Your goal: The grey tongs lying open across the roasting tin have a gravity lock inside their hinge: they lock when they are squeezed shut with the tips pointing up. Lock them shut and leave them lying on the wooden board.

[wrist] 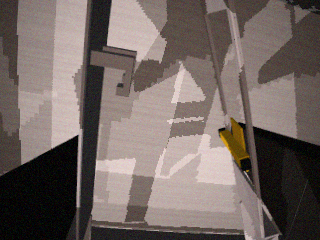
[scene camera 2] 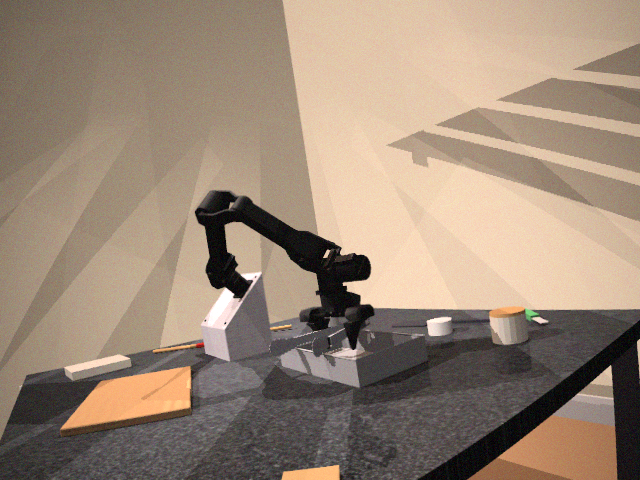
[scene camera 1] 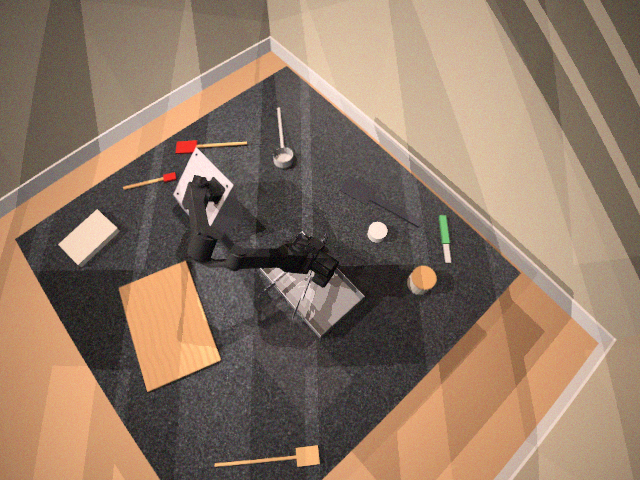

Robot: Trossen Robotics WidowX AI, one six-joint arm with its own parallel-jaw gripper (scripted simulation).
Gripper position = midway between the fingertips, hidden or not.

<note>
I see my gripper (scene camera 2: 340, 349), a cork-lidded jar (scene camera 2: 508, 325), a white block (scene camera 1: 96, 231), a yellow lock piece (wrist: 235, 143), a grey roasting tin (scene camera 2: 378, 355) and a wooden board (scene camera 1: 172, 337).
The white block is seen too in scene camera 2 (scene camera 2: 96, 367). My gripper is seen too in the wrist view (wrist: 161, 136). The grey roasting tin also shows in the wrist view (wrist: 160, 160) and in scene camera 1 (scene camera 1: 321, 309). The wrist view does not show the cork-lidded jar: it is out of frame. The wrist view misses the white block: it is out of frame.
</note>
